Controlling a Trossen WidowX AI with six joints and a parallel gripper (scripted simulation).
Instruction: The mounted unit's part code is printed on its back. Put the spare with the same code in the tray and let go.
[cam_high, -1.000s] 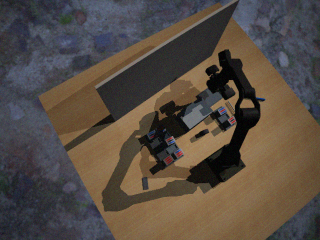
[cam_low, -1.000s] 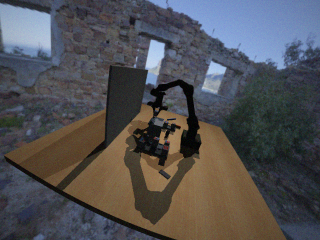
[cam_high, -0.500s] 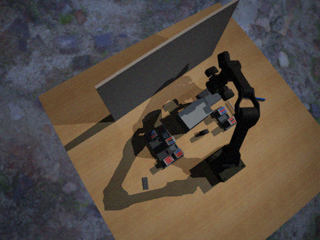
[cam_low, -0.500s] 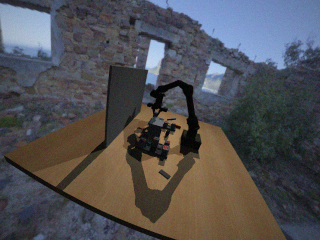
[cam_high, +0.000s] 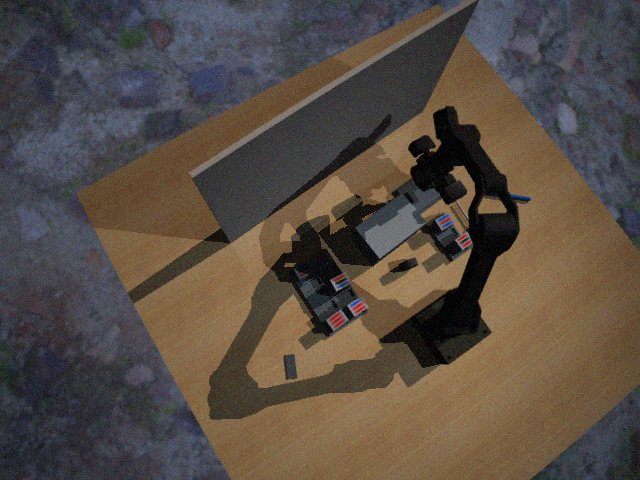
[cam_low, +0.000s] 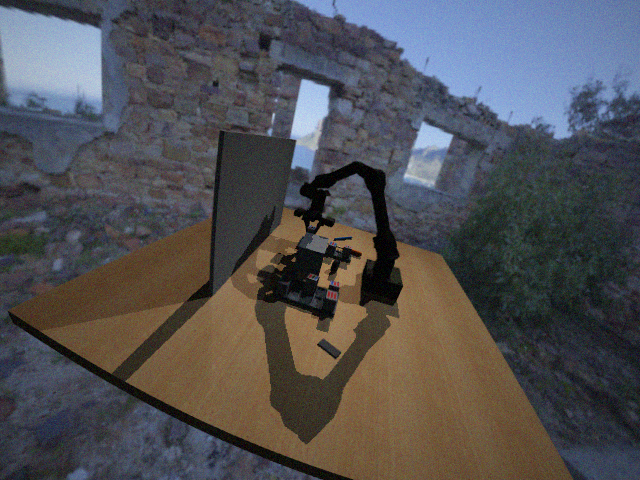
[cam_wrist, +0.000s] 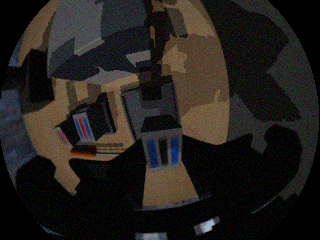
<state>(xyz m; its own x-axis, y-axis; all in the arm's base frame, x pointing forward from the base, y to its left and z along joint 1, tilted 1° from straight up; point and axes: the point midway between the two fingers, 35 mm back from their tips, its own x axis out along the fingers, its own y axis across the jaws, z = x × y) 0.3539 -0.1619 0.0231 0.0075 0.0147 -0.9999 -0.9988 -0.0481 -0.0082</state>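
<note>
Right now the tray is 5 cm below my gripper tip and 1 cm behind it. From my gripper tip the other things lie so: grey mounted unit (18 cm to the left, 7 cm behind); then tall panel (21 cm to the left, 17 cm above, 16 cm ahead); then blue pen (22 cm to the right, 13 cm behind, 5 cm below).
</note>
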